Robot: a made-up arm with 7 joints. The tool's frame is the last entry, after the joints.
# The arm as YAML. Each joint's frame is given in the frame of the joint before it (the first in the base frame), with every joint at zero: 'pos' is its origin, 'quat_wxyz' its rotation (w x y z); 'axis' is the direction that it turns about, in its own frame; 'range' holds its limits. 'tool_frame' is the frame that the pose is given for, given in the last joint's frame.
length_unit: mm
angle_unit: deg
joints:
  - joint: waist
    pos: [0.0, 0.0, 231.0]
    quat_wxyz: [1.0, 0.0, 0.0, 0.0]
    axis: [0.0, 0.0, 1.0]
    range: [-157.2, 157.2]
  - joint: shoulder
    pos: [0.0, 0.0, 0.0]
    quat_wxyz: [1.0, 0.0, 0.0, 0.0]
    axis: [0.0, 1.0, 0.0]
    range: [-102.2, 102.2]
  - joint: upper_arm
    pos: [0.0, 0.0, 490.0]
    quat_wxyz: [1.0, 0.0, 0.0, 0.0]
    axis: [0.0, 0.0, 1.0]
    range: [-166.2, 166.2]
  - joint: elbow
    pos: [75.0, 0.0, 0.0]
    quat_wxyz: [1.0, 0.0, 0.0, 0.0]
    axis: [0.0, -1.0, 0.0]
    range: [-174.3, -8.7]
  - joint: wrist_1
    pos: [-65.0, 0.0, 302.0]
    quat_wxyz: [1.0, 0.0, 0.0, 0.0]
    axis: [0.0, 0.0, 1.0]
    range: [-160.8, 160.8]
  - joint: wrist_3
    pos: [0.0, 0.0, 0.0]
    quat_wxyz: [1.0, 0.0, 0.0, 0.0]
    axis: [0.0, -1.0, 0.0]
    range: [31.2, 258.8]
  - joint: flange
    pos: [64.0, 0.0, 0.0]
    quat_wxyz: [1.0, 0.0, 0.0, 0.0]
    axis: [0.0, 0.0, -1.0]
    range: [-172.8, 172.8]
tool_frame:
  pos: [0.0, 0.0, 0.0]
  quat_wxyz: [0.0, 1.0, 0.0, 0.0]
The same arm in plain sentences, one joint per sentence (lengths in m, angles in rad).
The arm has seven revolute joints in a row. What follows holds with every joint at zero, and every direction is one of the base frame's. The first joint is mounted 0.231 m along +z from the base frame's origin and turns about +z, from -2.7437 to 2.7437 rad. The second joint is mounted at the same point as the first joint and turns about +y, from -1.7837 to 1.7837 rad. The third joint is mounted 0.49 m along +z from the second joint and turns about +z, from -2.9007 to 2.9007 rad. The fourth joint is mounted 0.075 m along +x from the third joint and turns about -y, from -3.0421 to -0.1518 rad. The fifth joint is mounted 0.065 m along -x and 0.302 m along +z from the fourth joint and turns about +z, from -2.8065 to 2.8065 rad. The sixth joint is mounted at the same point as the fifth joint and turns about -y, from 0.5445 to 4.5169 rad. The seventh joint is mounted 0.064 m along +x from the sixth joint and turns about -z, from -3.0159 to 3.0159 rad. The tool frame, which is the frame that the pose is given for, is mounted at the same point as the seventh joint; its axes are the base frame's turned by roll 3.1416, pitch 0 and yaw 0 rad (as in URDF: about the fixed x, then y, then z).
